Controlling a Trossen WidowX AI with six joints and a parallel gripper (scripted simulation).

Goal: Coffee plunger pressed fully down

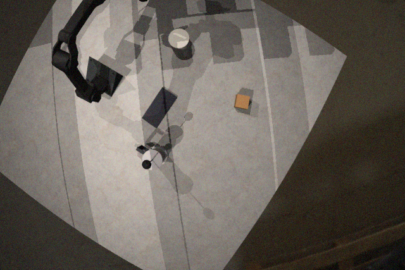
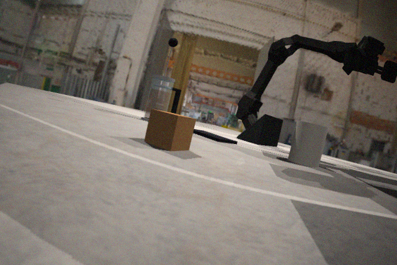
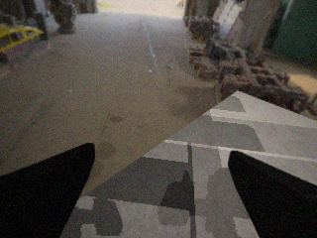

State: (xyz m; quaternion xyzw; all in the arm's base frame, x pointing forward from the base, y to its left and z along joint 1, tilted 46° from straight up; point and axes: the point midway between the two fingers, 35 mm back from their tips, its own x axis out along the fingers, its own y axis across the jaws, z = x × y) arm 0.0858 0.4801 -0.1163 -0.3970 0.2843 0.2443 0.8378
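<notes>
Right now my gripper tip is 600 mm to the left of the coffee press, 230 mm short of it and 170 mm above it. From my gripper tip the other things lie so: white cylinder 250 mm below, 160 mm to the right, 120 mm ahead.
</notes>
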